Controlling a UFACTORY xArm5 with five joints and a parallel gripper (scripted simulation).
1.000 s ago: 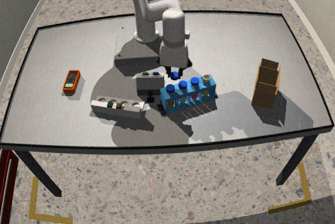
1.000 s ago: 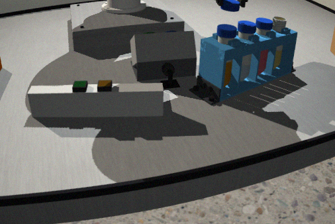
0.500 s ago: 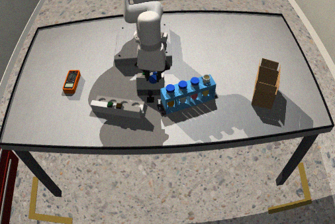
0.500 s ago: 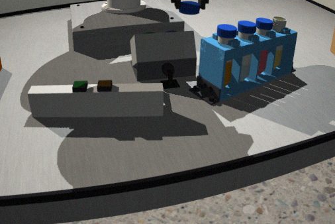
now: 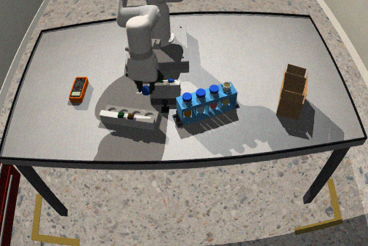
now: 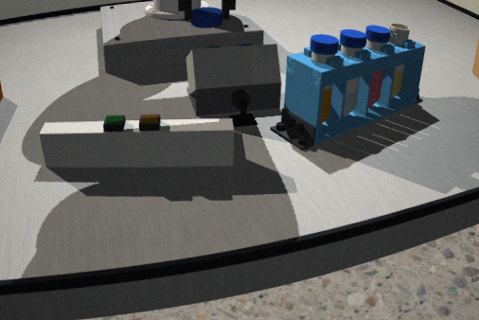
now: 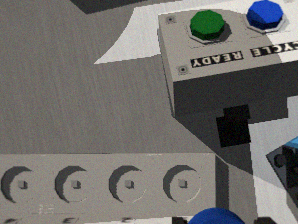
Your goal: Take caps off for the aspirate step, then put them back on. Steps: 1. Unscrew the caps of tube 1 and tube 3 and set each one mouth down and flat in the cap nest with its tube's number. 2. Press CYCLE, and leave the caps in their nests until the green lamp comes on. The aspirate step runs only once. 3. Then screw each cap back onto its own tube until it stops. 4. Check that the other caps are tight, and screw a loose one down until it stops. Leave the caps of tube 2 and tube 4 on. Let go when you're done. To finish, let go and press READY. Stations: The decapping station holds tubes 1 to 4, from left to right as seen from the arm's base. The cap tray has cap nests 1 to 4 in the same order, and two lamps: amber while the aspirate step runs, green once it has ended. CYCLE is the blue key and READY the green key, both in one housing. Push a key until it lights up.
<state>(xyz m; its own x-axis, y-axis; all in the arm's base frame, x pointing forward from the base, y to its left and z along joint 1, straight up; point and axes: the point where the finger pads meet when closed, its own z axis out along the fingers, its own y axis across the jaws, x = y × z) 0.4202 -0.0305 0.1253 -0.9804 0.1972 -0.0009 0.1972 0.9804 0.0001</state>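
The blue cap lies 24 cm to the left of my hand, 6 cm below it and 3 cm behind it. The rest, counted from my hand: blue key (13 cm behind, 11 cm below, 8 cm to the left); green key (13 cm behind, 11 cm below, 4 cm to the left); grey key housing (12 cm below, 11 cm behind, 6 cm to the left).
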